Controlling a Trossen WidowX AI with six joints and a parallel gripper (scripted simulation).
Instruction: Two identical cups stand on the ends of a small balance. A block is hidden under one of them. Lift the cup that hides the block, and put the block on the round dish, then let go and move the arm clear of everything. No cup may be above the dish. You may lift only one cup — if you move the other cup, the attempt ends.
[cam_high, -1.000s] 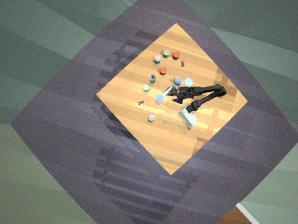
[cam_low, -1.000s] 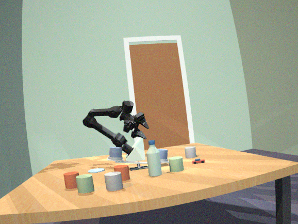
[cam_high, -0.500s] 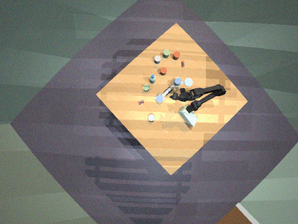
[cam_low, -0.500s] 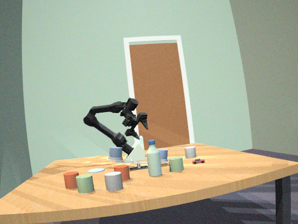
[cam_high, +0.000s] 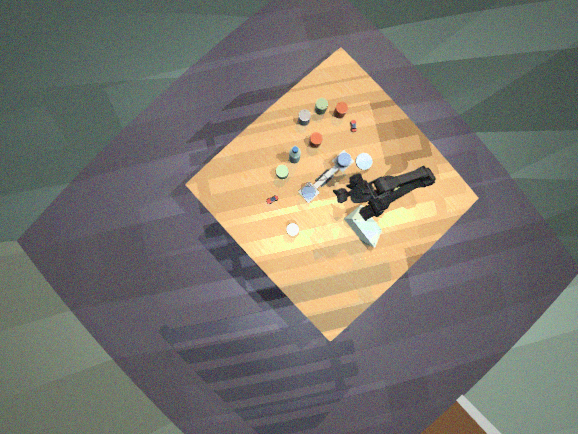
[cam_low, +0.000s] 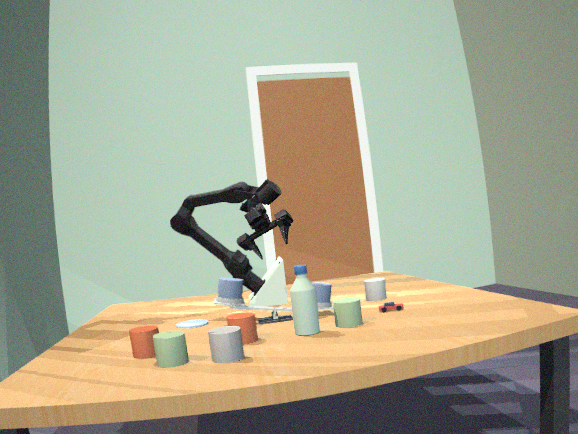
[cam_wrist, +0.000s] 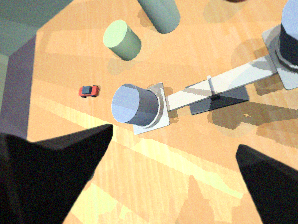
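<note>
Right now my gripper tip is 80 mm short of the cup, 130 mm to the right of it and 140 mm above it. Round my gripper tip: pale round dish (30 mm ahead, 280 mm to the right, 190 mm below); bottle (300 mm ahead, 50 mm to the left, 80 mm below); small balance (100 mm ahead, 20 mm to the right, 170 mm below).
</note>
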